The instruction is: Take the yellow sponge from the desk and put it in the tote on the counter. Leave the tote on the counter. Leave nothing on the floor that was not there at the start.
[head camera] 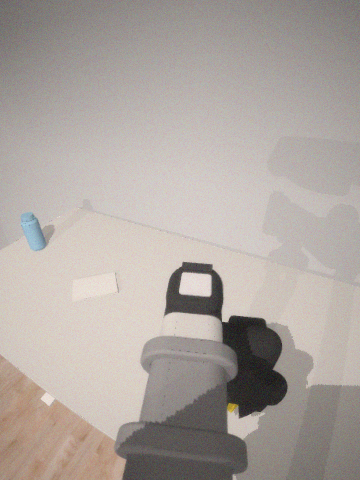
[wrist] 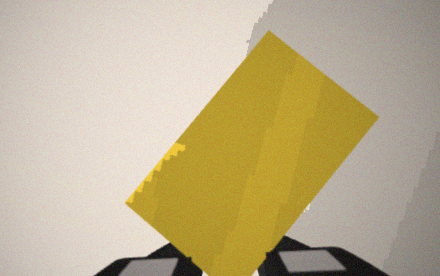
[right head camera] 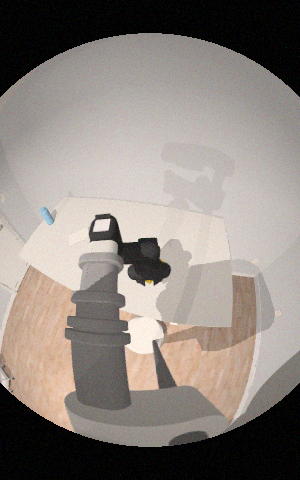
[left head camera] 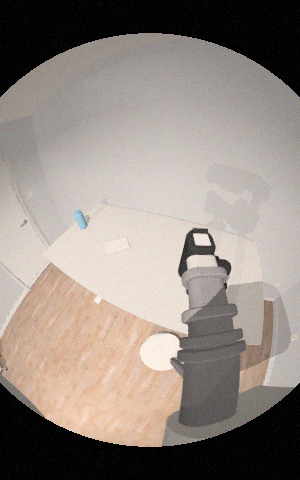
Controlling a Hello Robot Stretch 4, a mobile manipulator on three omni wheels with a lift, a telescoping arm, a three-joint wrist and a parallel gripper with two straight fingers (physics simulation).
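Frame: origin at the robot's base, x ahead, y left, z up, level; centimetres.
Where they show: gripper, between the fingertips: [head camera: 230, 410] [wrist: 228, 248] [right head camera: 148, 282]; robot's base, origin of its link: [right head camera: 143, 333] [left head camera: 160, 350].
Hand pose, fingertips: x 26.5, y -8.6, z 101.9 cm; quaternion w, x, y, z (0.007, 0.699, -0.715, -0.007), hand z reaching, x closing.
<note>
Things, the pixels of their top centre, and the offset from my fingertips. Level surfaces: height alone.
- yellow sponge, centre of its top: [wrist: 251, 160] [head camera: 239, 374] [right head camera: 151, 266] dz +4.5, dx +5.3, dy -1.3 cm
- pale desk, height of its surface: dz -9.7 cm
- blue bottle, centre of its top: [head camera: 26, 214] [left head camera: 76, 210] [right head camera: 41, 207] dz +6.8, dx +55.8, dy +79.5 cm
- flat white block, centre of its top: [head camera: 94, 285] [left head camera: 116, 244] [right head camera: 78, 235] dz -8.8, dx +36.6, dy +44.0 cm
The yellow sponge [head camera: 232, 407] [right head camera: 149, 282] [wrist: 250, 150] is held between the fingers of my gripper [head camera: 239, 407] [right head camera: 149, 279] [wrist: 228, 248]. In the wrist view it sits skewed, with its near corner between the two dark fingertips and most of it sticking out beyond them. The gripper and sponge appear to hang above the pale desk [head camera: 125, 350] [left head camera: 150, 280] [right head camera: 50, 255], and shadows fall on the desk to their right. In the head camera view the arm hides most of the sponge. The tote and the counter do not show in these views.
A blue bottle [head camera: 34, 232] [left head camera: 80, 220] [right head camera: 47, 215] and a flat white block [head camera: 95, 286] [left head camera: 117, 245] [right head camera: 79, 235] are on the desk's left part. A small white piece [head camera: 47, 398] [left head camera: 97, 300] shows by the front edge. A round white top [left head camera: 159, 351] [right head camera: 145, 335] stands in front. A wall is behind.
</note>
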